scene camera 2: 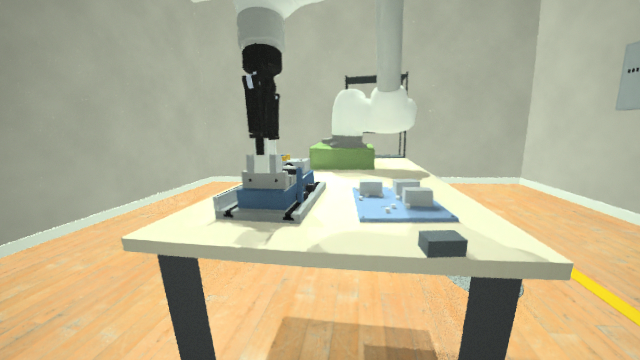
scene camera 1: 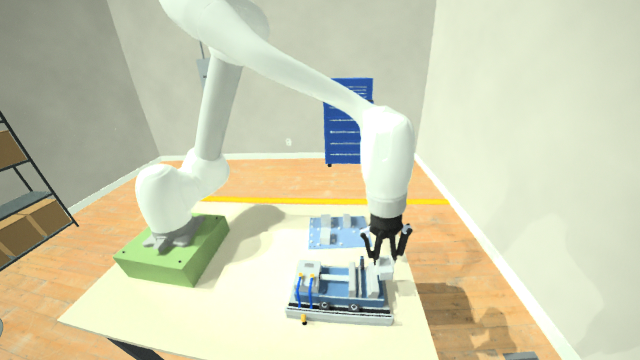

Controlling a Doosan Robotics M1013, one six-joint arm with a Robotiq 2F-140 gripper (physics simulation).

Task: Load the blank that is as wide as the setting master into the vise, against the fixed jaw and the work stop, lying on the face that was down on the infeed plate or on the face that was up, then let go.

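Where they show: gripper, fingertip midpoint: (scene camera 2: 266,172) (scene camera 1: 384,270); arm's base, link origin: (scene camera 2: 346,145) (scene camera 1: 176,231).
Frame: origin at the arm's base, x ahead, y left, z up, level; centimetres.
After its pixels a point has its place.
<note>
My gripper (scene camera 1: 385,257) @[x 75.2, y -24.8, z -0.1 cm] (scene camera 2: 265,150) points down and is shut on a light blank (scene camera 1: 385,269) @[x 74.3, y -27.0, z 3.4 cm] (scene camera 2: 262,164) at the outer end of the vise (scene camera 1: 340,302) @[x 61.3, y -29.6, z -6.3 cm] (scene camera 2: 267,198) @[x 74.9, y -25.1, z -5.6 cm]. In scene camera 2 the blank shows between two grey uprights above the grey end block of the vise; contact with the jaws or the seat cannot be made out. A dark blue upright (scene camera 1: 361,270) @[x 69.5, y -21.1, z -3.9 cm] (scene camera 2: 299,181) @[x 70.7, y -18.7, z -3.1 cm] stands at the vise's side. The infeed plate (scene camera 1: 315,240) @[x 55.9, y -0.7, z -9.2 cm] (scene camera 2: 380,212) @[x 75.3, y -1.8, z -9.2 cm] bears three grey blocks. I cannot tell which piece is the setting master.
The infeed plate lies beside the vise. A dark block (scene camera 2: 442,244) @[x 91.9, y 2.5, z -8.0 cm] lies near the table's edge in scene camera 2. The green robot base (scene camera 1: 165,265) @[x 5.3, y -17.3, z 0.4 cm] (scene camera 2: 342,157) @[x 14.5, y -3.7, z -4.4 cm] stands at the table's far end from the gripper. Blue hoses (scene camera 1: 311,292) @[x 53.1, y -27.0, z -3.5 cm] rise at the vise's other end.
</note>
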